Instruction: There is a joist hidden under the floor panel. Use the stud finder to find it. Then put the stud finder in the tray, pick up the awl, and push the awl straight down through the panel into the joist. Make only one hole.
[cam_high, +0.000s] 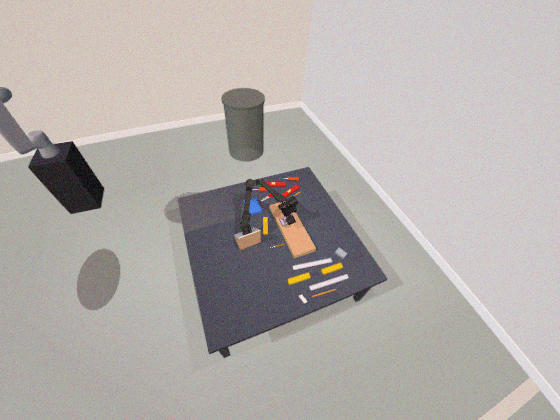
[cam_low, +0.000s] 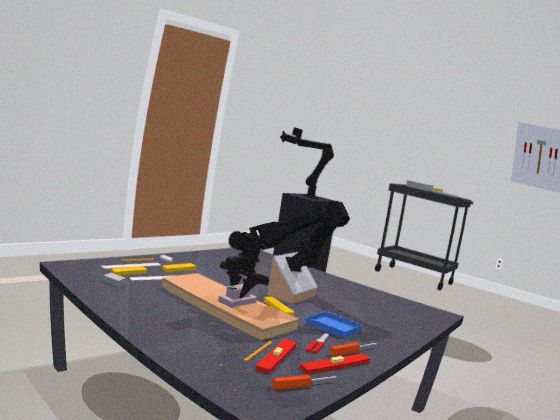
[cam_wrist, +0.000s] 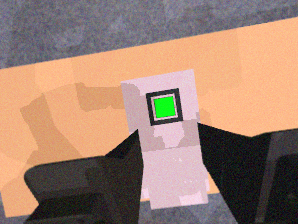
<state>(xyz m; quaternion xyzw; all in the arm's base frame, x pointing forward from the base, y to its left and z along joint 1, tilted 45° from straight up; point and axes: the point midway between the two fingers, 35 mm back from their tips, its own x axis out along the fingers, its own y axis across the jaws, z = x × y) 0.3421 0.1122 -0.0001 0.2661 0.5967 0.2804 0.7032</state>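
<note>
Right now my gripper tip is 26 cm to the right of the blue tray, 24 cm past it and 5 cm above it. From my gripper tip the other things lie so: grey block (38 cm to the right, 29 cm ahead, 5 cm below); then stud finder (2 cm above, 1 cm ahead); then awl (18 cm to the right, 17 cm behind, 6 cm below).
</note>
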